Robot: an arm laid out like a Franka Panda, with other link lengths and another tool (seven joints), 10 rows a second.
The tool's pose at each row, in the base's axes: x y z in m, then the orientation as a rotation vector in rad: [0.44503 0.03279 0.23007 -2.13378 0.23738 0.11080]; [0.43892 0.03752 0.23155 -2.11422 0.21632 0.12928]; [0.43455 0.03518 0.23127 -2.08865 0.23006 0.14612]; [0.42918 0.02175 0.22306 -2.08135 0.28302 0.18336]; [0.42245 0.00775 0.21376 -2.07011 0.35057 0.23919]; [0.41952 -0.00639 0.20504 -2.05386 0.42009 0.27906]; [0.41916 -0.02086 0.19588 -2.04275 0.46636 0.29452]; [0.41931 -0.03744 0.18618 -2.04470 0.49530 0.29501]
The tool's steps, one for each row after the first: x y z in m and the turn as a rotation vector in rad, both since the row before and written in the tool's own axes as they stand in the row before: [-0.00682 -0.00242 0.00309 0.01785 -0.02360 -0.00697]; [-0.00399 0.00234 -0.00182 0.02320 -0.00908 0.01763]; [-0.00221 0.01472 -0.00742 0.00144 -0.00508 0.05350]; [-0.00243 0.01636 -0.00736 0.00068 -0.01233 0.07184]; [0.00207 0.01478 -0.00786 0.00649 -0.00100 0.06706]; [0.00561 0.01402 -0.00809 0.00607 0.00701 0.04016]; [0.00733 0.01486 -0.00972 -0.00288 0.01265 0.02062]
